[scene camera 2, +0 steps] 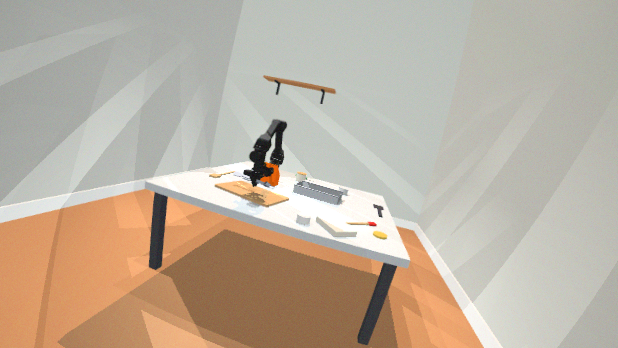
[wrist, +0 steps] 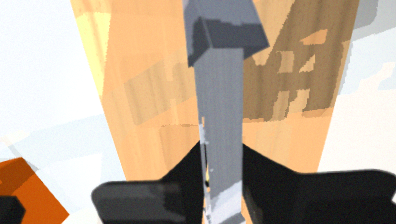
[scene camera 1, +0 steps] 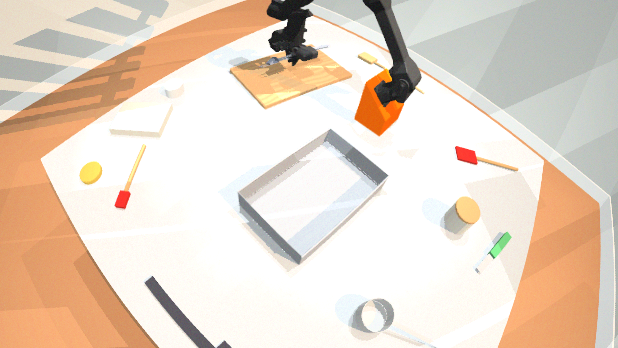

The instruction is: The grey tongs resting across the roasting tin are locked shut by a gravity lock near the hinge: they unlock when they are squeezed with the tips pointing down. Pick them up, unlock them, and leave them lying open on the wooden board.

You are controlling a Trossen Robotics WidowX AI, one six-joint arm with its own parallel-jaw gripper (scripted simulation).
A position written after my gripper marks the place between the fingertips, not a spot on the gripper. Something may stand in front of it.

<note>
In view: my gripper (scene camera 1: 291, 64), a tan-topped cylinder (scene camera 1: 464, 213), a wooden board (scene camera 1: 277, 83) and a grey roasting tin (scene camera 1: 301, 201).
My gripper is seen too in the wrist view (wrist: 216, 142). The wooden board also shows in scene camera 2 (scene camera 2: 260, 196) and in the wrist view (wrist: 139, 64). The wrist view misses the tan-topped cylinder: it is out of frame.
</note>
